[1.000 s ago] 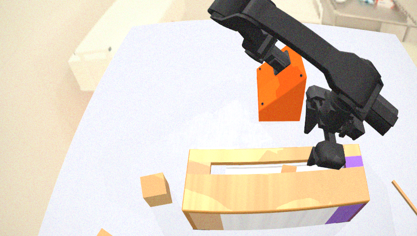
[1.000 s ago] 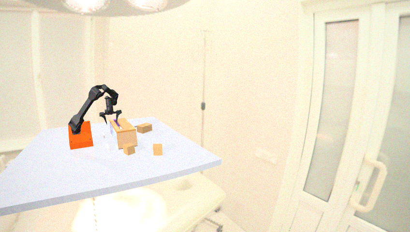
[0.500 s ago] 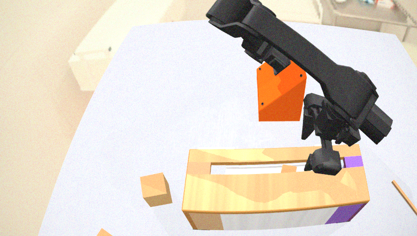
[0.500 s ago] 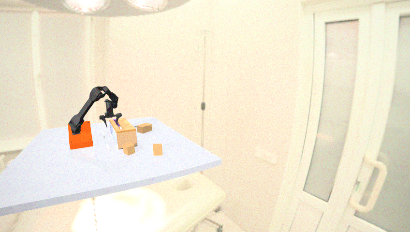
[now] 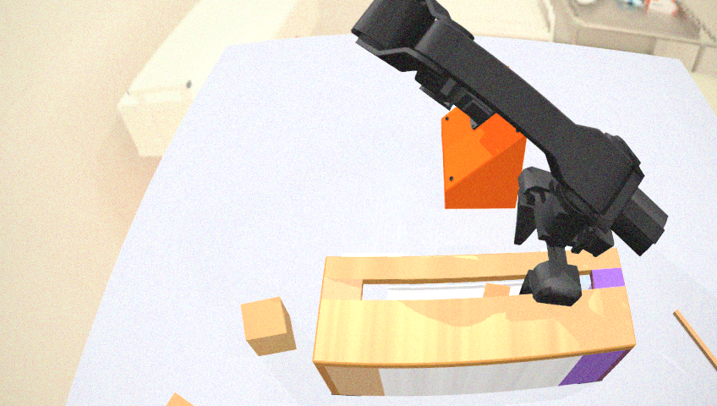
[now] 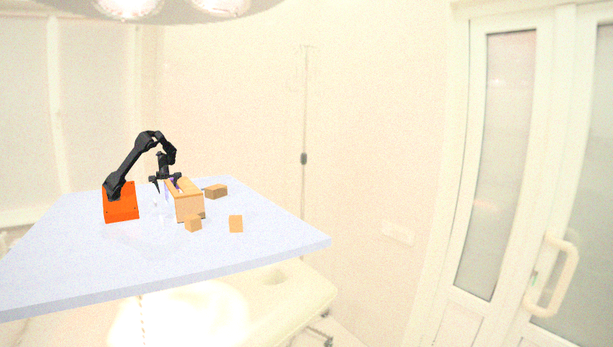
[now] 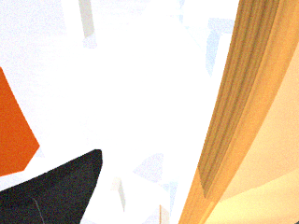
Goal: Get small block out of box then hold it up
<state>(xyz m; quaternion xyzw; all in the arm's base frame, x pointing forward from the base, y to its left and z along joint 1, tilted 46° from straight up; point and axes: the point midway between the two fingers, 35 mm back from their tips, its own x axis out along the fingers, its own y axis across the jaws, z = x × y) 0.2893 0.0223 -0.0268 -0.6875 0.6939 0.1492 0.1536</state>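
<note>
The small tan block is 50 mm ahead of my gripper tip and 40 mm to the right of it. Round my gripper tip: thin wooden stick 330 mm to the left, 130 mm ahead, 80 mm below; wooden box 50 mm to the right, 40 mm ahead, 20 mm below.
</note>
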